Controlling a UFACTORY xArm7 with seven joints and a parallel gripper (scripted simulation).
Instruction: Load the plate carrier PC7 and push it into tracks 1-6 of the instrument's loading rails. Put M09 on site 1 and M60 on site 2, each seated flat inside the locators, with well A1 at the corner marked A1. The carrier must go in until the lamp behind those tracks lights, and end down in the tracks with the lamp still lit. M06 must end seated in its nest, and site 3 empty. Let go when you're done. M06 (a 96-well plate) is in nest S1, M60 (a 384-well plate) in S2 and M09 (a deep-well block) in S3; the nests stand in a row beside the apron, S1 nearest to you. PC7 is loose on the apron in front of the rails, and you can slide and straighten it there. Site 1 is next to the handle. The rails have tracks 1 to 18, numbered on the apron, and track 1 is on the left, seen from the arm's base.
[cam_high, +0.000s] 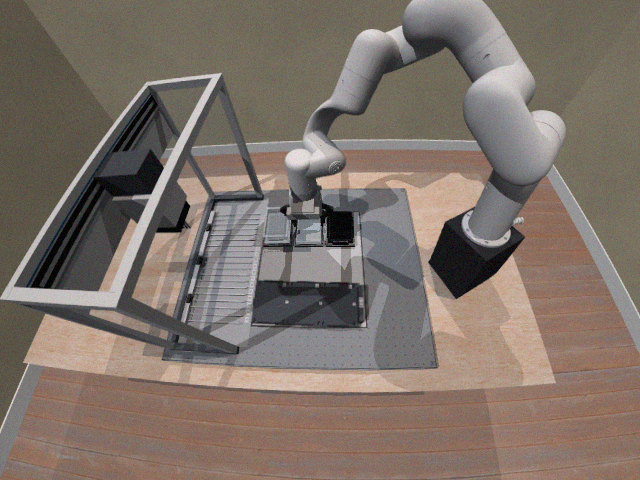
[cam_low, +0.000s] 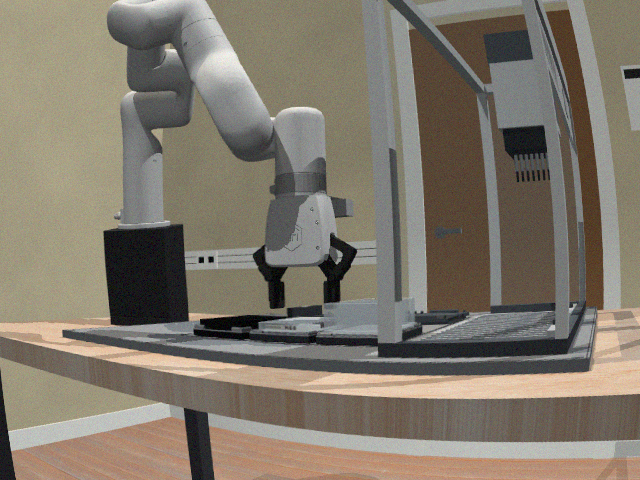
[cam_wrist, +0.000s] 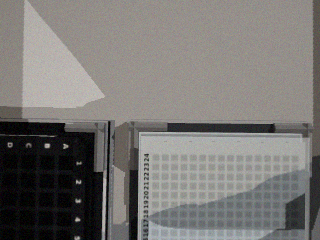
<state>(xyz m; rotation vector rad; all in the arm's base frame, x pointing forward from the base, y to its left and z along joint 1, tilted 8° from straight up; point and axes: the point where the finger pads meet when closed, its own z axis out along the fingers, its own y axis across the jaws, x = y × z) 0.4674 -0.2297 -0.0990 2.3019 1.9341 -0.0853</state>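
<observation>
Right now my hand is 30 mm above the 384-well plate M60. Round my hand: nest S2 (50 mm below); then black plate m06 (110 mm behind, 20 mm to the left, 30 mm below); then deep-well block M09 (110 mm ahead, 20 mm to the right, 20 mm below).
</observation>
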